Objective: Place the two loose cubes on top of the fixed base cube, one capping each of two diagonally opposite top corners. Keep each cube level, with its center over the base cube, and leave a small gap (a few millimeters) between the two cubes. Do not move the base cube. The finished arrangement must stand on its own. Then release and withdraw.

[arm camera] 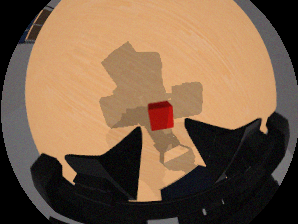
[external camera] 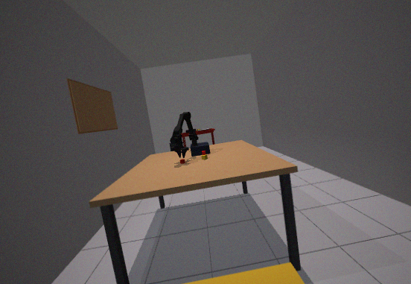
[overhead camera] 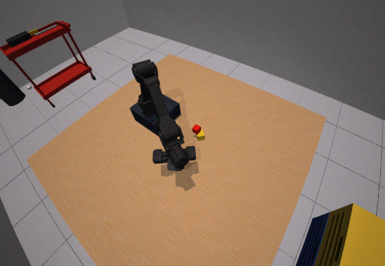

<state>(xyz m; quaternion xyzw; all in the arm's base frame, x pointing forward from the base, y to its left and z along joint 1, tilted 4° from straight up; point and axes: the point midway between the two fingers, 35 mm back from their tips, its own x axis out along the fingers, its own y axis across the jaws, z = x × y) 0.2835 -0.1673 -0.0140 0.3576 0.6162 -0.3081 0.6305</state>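
The red cube lies 30 mm below my gripper tip. From my gripper tip the other things lie so: yellow base cube: 210 mm to the left, 30 mm below, 20 mm ahead.
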